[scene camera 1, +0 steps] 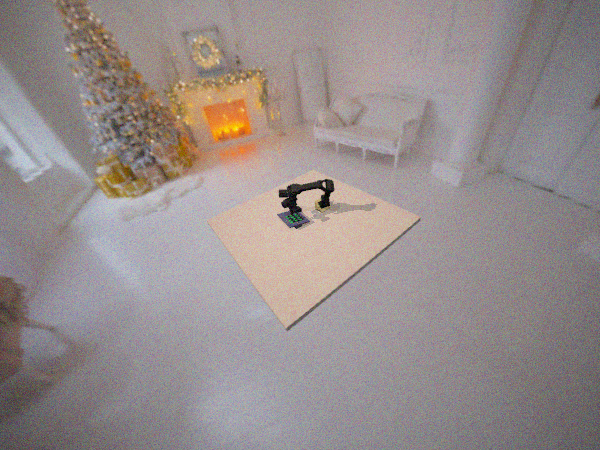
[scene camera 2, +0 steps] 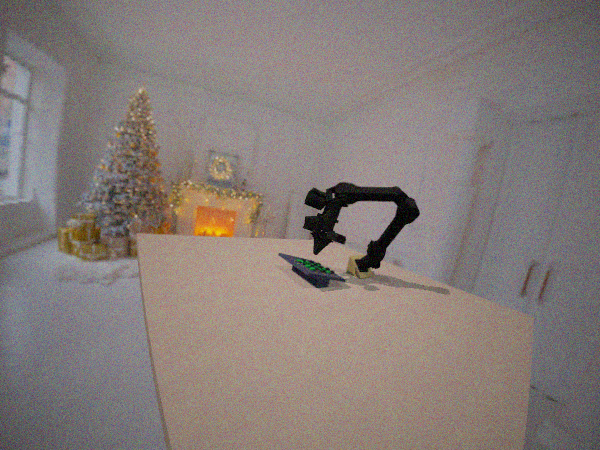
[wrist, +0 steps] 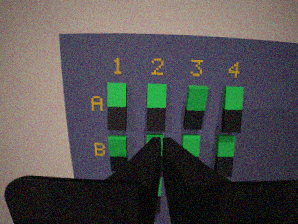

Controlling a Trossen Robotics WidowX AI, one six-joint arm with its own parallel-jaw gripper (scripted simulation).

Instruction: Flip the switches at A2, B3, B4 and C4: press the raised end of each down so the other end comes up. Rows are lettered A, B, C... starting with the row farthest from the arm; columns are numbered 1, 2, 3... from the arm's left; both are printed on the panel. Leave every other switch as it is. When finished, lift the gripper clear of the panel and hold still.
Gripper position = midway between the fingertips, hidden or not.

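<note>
Shut and holding nothing, the gripper (scene camera 2: 314,254) is visible in the first of its views here. The wrist view shows the gripper (wrist: 161,145) as well, together with a switch (wrist: 156,97) and a switch (wrist: 224,153).
</note>
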